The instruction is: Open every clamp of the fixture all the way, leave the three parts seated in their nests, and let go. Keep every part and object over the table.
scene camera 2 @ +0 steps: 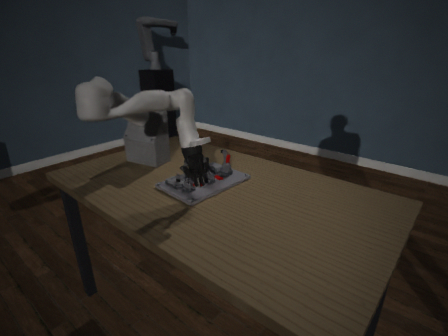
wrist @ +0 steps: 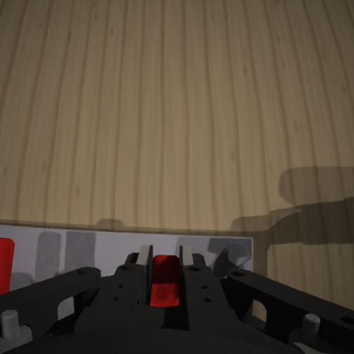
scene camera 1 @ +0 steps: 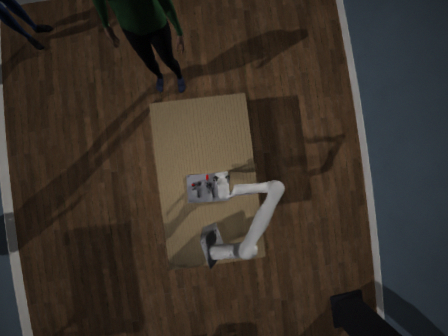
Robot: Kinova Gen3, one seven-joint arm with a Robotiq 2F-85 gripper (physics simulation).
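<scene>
The grey fixture plate lies on the table. My gripper points down over the plate's near-right end in the wrist view, shut on a red clamp handle; the wrist hides its fingers in scene camera 1. The middle clamp's red handle lies low, pointing outward. The far clamp's red handle stands up. Grey clamp bodies and nests crowd the plate; the three parts cannot be told apart, and how far the held clamp is turned is unclear.
The wooden table extends around the plate. The robot's base stands on it beside the fixture, with the white arm arching over. A person stands off the table. A black pedestal stands on the floor.
</scene>
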